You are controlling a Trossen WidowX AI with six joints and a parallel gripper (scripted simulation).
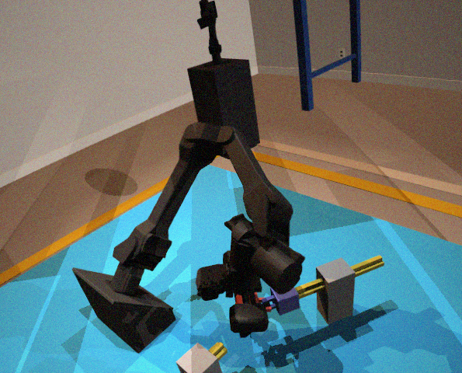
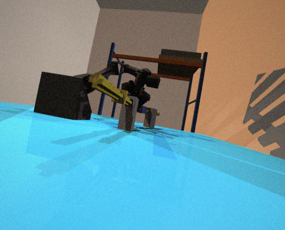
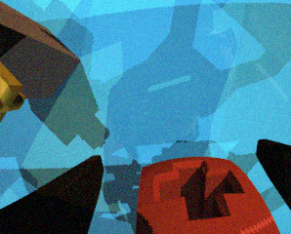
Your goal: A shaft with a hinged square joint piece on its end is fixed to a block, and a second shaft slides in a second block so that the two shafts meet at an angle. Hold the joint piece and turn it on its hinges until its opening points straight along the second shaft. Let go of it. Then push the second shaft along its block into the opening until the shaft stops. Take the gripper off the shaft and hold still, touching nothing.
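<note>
Now: the red square joint piece 30 mm above my gripper tip, 20 mm to the left of it and 10 mm ahead of it.
</note>
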